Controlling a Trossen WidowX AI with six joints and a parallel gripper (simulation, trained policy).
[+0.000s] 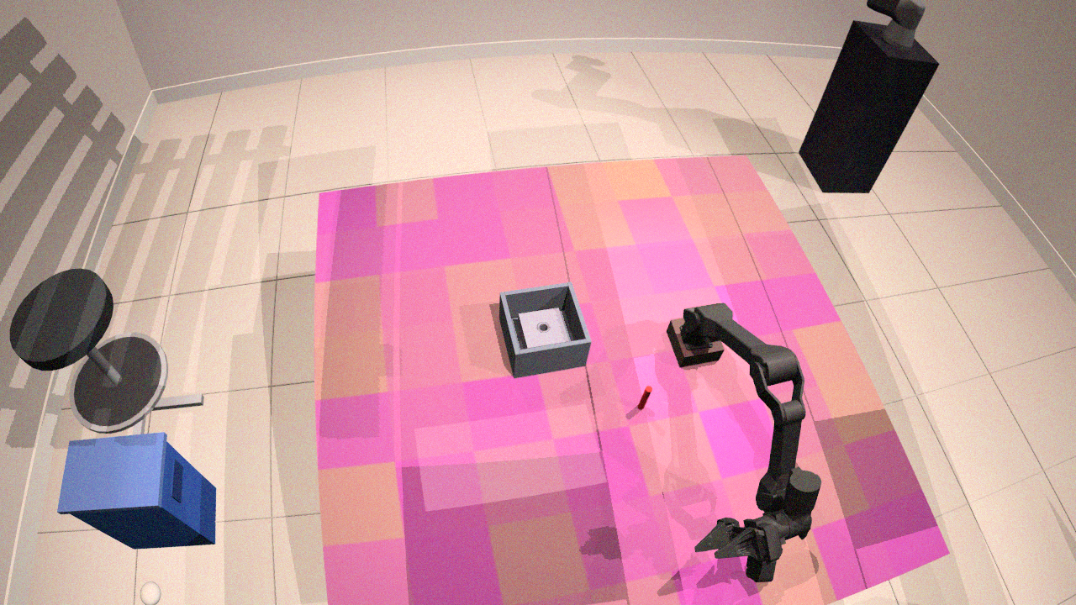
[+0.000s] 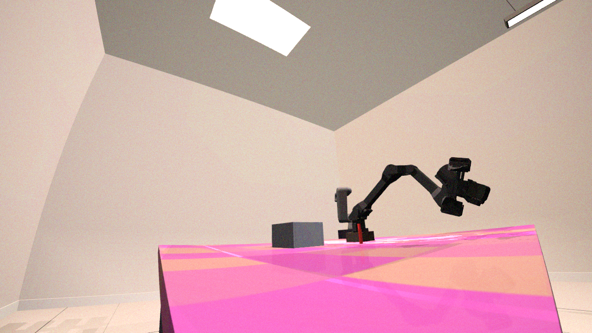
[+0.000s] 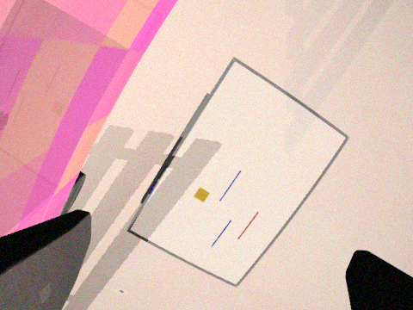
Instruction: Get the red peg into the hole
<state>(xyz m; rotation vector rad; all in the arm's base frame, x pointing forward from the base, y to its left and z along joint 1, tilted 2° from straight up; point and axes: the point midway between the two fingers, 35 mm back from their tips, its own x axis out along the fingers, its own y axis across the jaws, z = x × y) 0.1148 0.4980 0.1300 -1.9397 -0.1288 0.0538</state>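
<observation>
The red peg lies 370 mm to the right of my gripper tip and 120 mm below it. The rest, counted from my gripper tip: grey box: 560 mm to the right, 190 mm ahead, 130 mm below.
</observation>
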